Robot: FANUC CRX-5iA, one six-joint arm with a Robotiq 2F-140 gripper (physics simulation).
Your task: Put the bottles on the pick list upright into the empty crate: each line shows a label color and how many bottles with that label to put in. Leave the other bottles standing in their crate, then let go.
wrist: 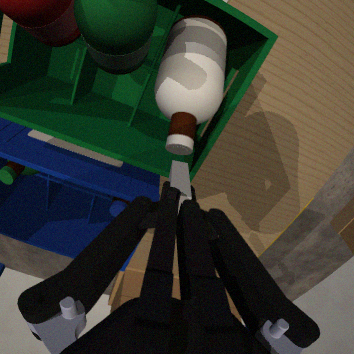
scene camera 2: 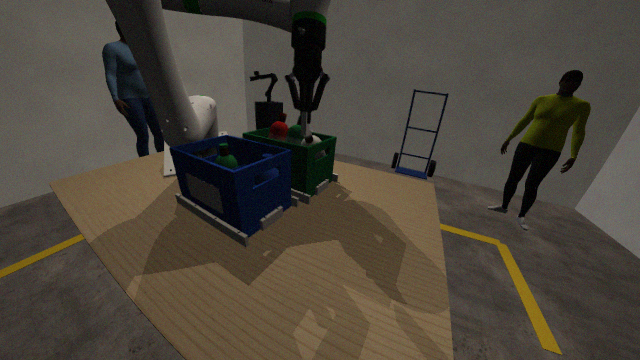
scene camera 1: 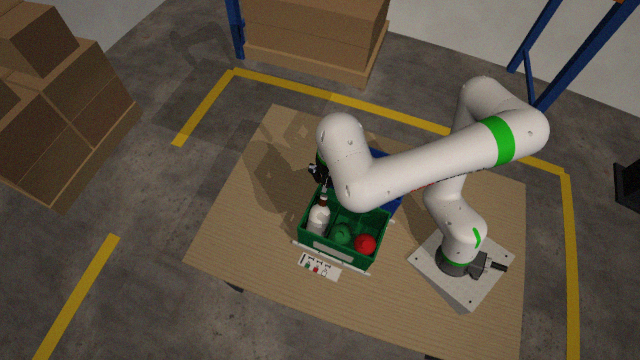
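Pixels of known places: gripper, fingertip midpoint: (wrist: 176, 173) (scene camera 2: 305, 135) (scene camera 1: 324, 188); arm's base at its link origin: (scene camera 2: 205, 150) (scene camera 1: 454, 259).
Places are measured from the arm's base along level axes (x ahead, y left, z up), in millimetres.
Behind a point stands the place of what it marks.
My gripper (scene camera 1: 324, 190) {x 544, y 49, z 155 mm} (scene camera 2: 305, 129) {x 544, y 49, z 155 mm} (wrist: 176, 173) {x 544, y 49, z 155 mm} is shut and empty, its tips beside the white cap of a white-labelled bottle (scene camera 1: 318, 218) {x 515, y 145, z 125 mm} (scene camera 2: 312, 142) {x 540, y 94, z 124 mm} (wrist: 191, 77) {x 512, y 135, z 134 mm}; whether they touch is unclear. That bottle leans in an end compartment of the green crate (scene camera 1: 362, 259) {x 322, y 192, z 90 mm} (scene camera 2: 320, 175) {x 567, y 113, z 12 mm} (wrist: 150, 155) {x 520, y 28, z 106 mm}, neck toward the gripper. A green bottle (scene camera 1: 341, 233) {x 419, y 178, z 186 mm} (scene camera 2: 296, 132) {x 442, y 130, z 134 mm} (wrist: 116, 25) {x 438, y 145, z 152 mm} and a red bottle (scene camera 1: 365, 244) {x 337, y 175, z 186 mm} (scene camera 2: 278, 130) {x 360, y 123, z 130 mm} (wrist: 50, 20) {x 366, y 124, z 115 mm} stand beside it. The blue crate (scene camera 1: 395, 203) {x 301, y -44, z 112 mm} (scene camera 2: 265, 205) {x 566, y -129, z 11 mm} (wrist: 100, 179) {x 476, y -29, z 114 mm} holds a green bottle (scene camera 2: 226, 160) {x 367, y -104, z 73 mm} (wrist: 7, 174) {x 346, y -87, z 116 mm} and a blue-capped bottle (wrist: 118, 209) {x 515, y -67, z 116 mm}.
The pick list card (scene camera 1: 320, 267) {x 443, y 250, z -45 mm} lies before the green crate, showing green, red and white, apparently 1 each. Pale rails (scene camera 1: 330, 257) (scene camera 2: 212, 218) border the crates on the table (scene camera 1: 235, 225) {x 815, y 266, z -47 mm} (scene camera 2: 280, 305) {x 746, y -265, z -47 mm}. The arm passes over the blue crate in scene camera 1.
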